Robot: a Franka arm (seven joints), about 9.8 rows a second.
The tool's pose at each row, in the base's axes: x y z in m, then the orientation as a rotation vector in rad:
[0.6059, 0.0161, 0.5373, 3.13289, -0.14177, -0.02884]
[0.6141, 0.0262, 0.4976, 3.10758, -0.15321, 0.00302]
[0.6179, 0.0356, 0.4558, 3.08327, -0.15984, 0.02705]
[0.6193, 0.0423, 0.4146, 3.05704, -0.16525, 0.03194]
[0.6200, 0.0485, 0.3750, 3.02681, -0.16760, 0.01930]
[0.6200, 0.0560, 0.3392, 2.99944, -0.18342, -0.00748]
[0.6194, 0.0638, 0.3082, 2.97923, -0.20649, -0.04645]
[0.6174, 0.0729, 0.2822, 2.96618, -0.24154, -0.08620]
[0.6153, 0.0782, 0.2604, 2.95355, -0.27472, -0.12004]
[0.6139, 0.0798, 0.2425, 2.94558, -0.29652, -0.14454]
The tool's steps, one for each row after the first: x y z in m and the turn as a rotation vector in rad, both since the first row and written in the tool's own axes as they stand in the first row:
[0.0080, -0.0110, 0.0395, -0.02385, 0.02141, 0.00836]
[0.0117, -0.0210, 0.0812, -0.04691, 0.03803, 0.01369]
[0.0132, -0.0281, 0.1223, -0.07255, 0.04251, 0.01834]
[0.0141, -0.0345, 0.1619, -0.10303, 0.03573, 0.02121]
[0.0140, -0.0422, 0.1976, -0.13015, 0.01921, 0.03290]
[0.0133, -0.0501, 0.2286, -0.14949, -0.00607, 0.04919]
[0.0109, -0.0592, 0.2546, -0.16000, -0.03244, 0.07322]
[0.0088, -0.0644, 0.2764, -0.16939, -0.05504, 0.09611]
[0.0076, -0.0660, 0.2943, -0.17477, -0.07150, 0.11118]

